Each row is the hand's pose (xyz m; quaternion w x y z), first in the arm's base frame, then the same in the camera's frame.
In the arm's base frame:
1: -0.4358 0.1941 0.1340 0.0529 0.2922 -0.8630 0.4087
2: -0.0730 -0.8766 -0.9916 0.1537 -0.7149 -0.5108 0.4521
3: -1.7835 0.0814 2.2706 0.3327 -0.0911 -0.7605 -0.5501
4: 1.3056 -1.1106 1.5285 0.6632 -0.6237 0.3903 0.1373
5: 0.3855 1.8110 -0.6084 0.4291 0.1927 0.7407 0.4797
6: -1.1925 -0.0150 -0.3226 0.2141 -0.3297 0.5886 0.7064
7: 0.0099 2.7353 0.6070 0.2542 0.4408 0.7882 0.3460
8: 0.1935 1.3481 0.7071 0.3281 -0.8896 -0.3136 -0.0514
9: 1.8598 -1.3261 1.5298 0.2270 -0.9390 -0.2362 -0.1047
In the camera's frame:
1: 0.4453 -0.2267 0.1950 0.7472 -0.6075 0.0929 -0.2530
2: 1.0097 1.2287 0.5240 0.5121 0.0173 0.8523 0.1049
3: 1.1587 -2.5594 0.8610 0.2007 0.8760 -0.4385 -0.0021
4: -0.4141 -0.1284 2.6304 0.3305 -0.5378 -0.7082 0.3161
5: -1.0123 0.2073 -1.0408 0.0852 -0.7403 0.1578 0.6479
6: 1.2491 -0.1272 -0.2159 0.2046 0.9071 0.2310 -0.2864
7: -1.4973 -1.2777 -1.2199 0.1433 -0.6480 0.4680 0.5835
8: -0.8398 -0.8025 -0.0753 0.0607 0.0172 -0.9790 -0.1937
9: -0.7210 0.1979 3.0214 0.1120 -0.0436 -0.9426 -0.3114

